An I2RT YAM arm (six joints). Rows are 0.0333 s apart.
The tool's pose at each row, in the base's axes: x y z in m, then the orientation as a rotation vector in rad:
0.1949 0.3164 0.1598 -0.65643 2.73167 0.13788
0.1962 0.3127 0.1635 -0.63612 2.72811 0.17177
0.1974 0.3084 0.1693 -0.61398 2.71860 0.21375
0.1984 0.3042 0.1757 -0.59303 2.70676 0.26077
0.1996 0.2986 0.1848 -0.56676 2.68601 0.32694
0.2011 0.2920 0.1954 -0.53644 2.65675 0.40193
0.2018 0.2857 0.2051 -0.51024 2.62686 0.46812
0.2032 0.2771 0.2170 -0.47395 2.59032 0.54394
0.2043 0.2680 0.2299 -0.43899 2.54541 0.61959
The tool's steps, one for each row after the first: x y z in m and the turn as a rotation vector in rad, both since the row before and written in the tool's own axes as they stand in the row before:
-0.0008 -0.0038 -0.0037 -0.01931 -0.01197 0.01672
-0.0013 -0.0041 -0.0059 -0.02390 -0.01836 0.01778
-0.0015 -0.0038 -0.0066 -0.02761 -0.02004 0.01730
-0.0024 -0.0046 -0.0094 -0.03956 -0.03005 0.02163
-0.0033 -0.0050 -0.0111 -0.04521 -0.03790 0.02402
-0.0029 -0.0040 -0.0105 -0.04067 -0.03559 0.02035
-0.0043 -0.0052 -0.0131 -0.04646 -0.04279 0.02756
-0.0051 -0.0045 -0.0143 -0.04784 -0.04821 0.02524

